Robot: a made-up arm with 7 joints.
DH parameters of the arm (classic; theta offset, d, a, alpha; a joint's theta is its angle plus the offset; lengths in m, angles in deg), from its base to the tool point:
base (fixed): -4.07 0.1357 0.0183 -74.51
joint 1: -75.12 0.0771 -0.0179 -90
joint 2: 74 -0.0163 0.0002 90
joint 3: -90 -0.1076 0.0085 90
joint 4: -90 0.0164 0.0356 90
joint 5: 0 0.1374 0.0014 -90
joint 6: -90 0.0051 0.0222 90
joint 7: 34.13 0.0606 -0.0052 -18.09
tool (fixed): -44.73 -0.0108 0 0
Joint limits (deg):
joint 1: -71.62..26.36
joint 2: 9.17..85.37
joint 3: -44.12..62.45
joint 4: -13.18..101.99
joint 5: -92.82..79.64
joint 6: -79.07..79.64
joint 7: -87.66..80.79
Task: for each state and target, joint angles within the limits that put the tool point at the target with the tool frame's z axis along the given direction. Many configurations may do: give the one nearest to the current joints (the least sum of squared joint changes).
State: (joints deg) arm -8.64 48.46 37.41 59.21 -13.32 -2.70 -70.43
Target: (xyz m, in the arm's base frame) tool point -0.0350 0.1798 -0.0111 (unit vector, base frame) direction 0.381 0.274 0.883
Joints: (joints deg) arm 19.26 9.17 29.80 35.04 -11.84 -37.00 -66.69
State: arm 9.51 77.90 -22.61 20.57 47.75 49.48 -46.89
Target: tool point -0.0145 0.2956 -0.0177 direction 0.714 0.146 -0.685
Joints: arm 21.92 55.45 -3.49 45.30 32.49 53.07 -41.32
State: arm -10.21 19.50 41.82 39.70 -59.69 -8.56 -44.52
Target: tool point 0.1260 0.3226 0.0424 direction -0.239 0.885 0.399
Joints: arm -39.14 51.84 32.64 62.19 -61.86 27.10 -36.84
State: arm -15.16 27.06 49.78 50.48 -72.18 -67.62 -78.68
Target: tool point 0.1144 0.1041 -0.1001 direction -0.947 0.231 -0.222
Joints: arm -54.12 9.17 62.45 86.11 -92.53 -27.43 -33.29
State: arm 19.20 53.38 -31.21 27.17 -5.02 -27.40 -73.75
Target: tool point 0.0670 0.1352 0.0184 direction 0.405 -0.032 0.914
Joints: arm 13.01 42.04 -27.19 0.09 -20.03 -31.52 -69.95
